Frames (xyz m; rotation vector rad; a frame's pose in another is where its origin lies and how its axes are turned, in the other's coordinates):
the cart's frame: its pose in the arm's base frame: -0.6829 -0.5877 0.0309 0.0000 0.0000 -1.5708
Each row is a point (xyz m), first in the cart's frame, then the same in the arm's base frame.
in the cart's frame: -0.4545 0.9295 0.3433
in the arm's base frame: 0.2466 -0.1332 0.3742
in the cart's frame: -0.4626 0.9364 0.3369
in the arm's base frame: 0.2535 -0.1251 0.3678
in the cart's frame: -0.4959 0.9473 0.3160
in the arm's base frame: 0.2644 -0.0918 0.3469
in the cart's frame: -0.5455 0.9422 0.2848
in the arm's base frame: 0.2593 -0.0422 0.3157
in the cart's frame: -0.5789 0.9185 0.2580
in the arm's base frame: 0.2356 -0.0088 0.2889
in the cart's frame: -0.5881 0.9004 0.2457
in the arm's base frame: 0.2175 0.0004 0.2766
